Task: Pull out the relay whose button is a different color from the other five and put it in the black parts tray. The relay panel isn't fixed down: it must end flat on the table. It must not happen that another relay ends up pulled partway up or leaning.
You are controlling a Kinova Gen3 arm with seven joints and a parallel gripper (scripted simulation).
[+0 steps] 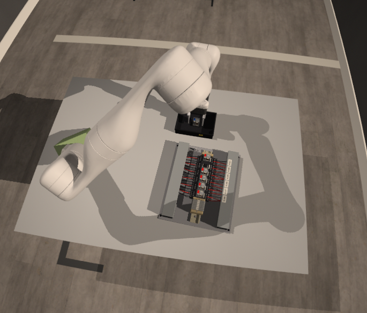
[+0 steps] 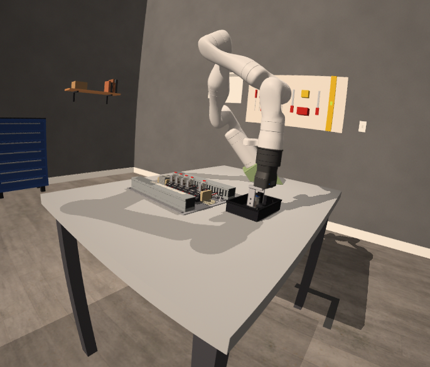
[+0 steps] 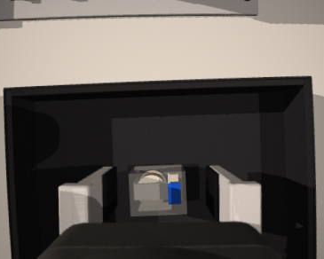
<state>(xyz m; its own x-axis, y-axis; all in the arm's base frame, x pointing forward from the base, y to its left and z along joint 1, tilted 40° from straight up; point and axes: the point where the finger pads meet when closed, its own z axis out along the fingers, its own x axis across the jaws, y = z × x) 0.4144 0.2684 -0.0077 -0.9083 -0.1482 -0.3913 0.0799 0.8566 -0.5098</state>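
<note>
Now: the relay 10 mm below my hand. Also, from my hand: black parts tray: 20 mm below; relay panel: 50 mm ahead, 270 mm to the right, 10 mm below.
</note>
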